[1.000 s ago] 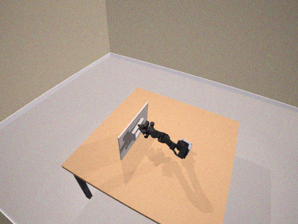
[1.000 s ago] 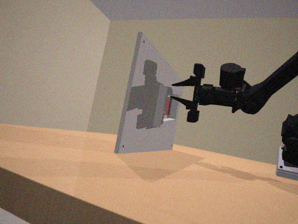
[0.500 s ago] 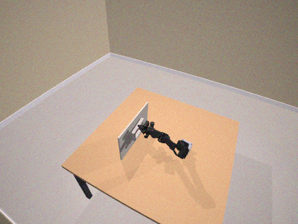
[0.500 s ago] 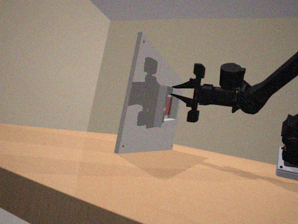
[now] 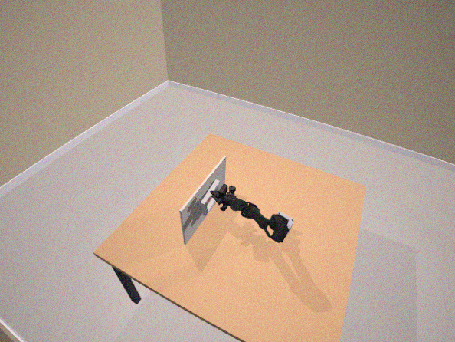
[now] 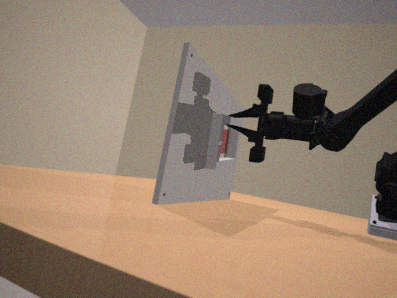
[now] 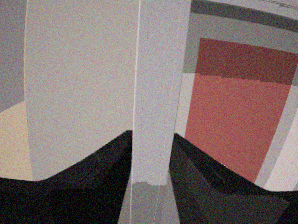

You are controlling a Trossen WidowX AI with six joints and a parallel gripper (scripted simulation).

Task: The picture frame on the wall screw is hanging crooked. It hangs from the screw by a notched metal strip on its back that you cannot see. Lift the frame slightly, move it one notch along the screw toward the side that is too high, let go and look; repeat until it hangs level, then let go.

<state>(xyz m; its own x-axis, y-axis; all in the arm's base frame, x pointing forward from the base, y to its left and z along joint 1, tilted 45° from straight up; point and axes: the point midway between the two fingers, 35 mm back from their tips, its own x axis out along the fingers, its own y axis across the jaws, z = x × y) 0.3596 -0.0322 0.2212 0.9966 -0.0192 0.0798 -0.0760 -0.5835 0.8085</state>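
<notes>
Now: the picture frame 1 cm ahead of my gripper tip, 1 cm to the right of it and 5 cm below it. From my gripper tip the other things lie so: grey wall panel: 2 cm ahead, 1 cm to the left, 6 cm below.
</notes>
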